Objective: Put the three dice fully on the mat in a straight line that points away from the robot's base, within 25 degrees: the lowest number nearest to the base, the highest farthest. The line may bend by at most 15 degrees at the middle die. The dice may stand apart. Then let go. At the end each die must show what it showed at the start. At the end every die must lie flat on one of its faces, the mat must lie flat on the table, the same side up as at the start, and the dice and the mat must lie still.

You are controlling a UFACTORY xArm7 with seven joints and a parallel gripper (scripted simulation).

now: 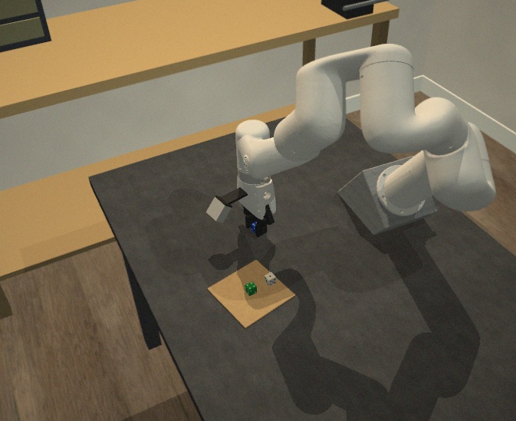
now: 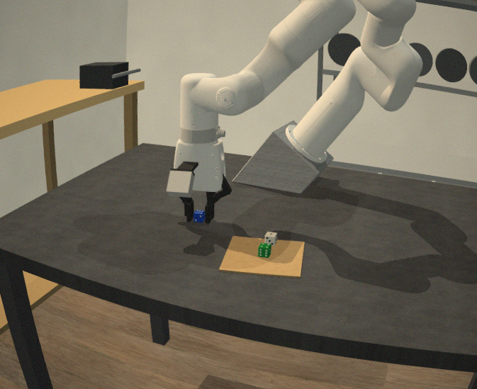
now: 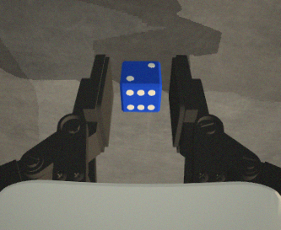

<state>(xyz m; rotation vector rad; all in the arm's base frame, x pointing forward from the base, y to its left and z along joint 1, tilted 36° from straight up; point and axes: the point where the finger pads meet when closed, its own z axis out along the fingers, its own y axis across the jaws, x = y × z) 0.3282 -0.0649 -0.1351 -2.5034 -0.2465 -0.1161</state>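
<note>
Right now the blue die is 1 cm below my hand. The rest, counted from my hand: green die: 10 cm ahead, 18 cm to the left, 1 cm below; then white die: 5 cm ahead, 17 cm to the left, 1 cm below; then tan square mat: 10 cm ahead, 18 cm to the left, 2 cm below.
</note>
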